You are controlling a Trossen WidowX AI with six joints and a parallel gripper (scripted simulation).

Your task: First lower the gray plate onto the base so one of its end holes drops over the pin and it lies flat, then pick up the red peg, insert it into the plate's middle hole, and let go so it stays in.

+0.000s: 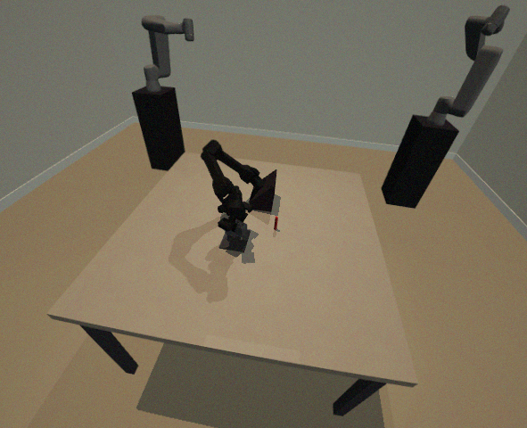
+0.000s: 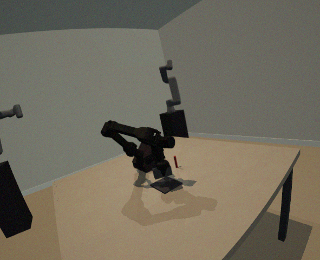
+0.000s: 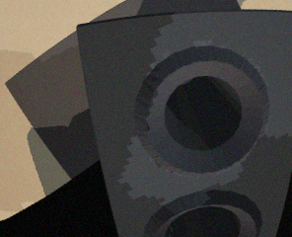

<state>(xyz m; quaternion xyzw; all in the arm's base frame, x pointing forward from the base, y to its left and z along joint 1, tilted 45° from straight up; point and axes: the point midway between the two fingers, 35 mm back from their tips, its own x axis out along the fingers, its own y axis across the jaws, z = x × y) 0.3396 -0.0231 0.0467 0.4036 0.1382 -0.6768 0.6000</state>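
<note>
Now: the dark square base 50 mm below my gripper tip, 10 mm to the left of it and 10 mm ahead of it. Round my gripper tip: red peg (180 mm to the left, 110 mm behind, 20 mm below); then gray plate (30 mm above).
</note>
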